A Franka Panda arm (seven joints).
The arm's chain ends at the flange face. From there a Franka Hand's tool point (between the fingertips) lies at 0.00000 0.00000 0.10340 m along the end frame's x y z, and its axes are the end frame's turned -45 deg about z.
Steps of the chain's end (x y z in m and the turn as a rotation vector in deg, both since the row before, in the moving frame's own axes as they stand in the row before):
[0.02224 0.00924 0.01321 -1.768 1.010 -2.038]
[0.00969 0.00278 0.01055 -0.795 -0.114 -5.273]
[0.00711 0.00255 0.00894 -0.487 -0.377 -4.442]
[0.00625 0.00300 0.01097 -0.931 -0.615 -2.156]
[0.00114 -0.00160 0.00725 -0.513 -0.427 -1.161]
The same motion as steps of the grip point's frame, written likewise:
[0.00829 0.02582 0.01314 -1.964 -0.536 -2.038]
[0.00377 0.00974 0.01054 -0.482 -0.643 -5.273]
[0.00213 0.00701 0.00893 -0.078 -0.611 -4.442]
[0.00033 0.00698 0.01095 -0.223 -1.093 -2.156]
[0.00074 -0.00020 0.00724 -0.061 -0.665 -1.161]

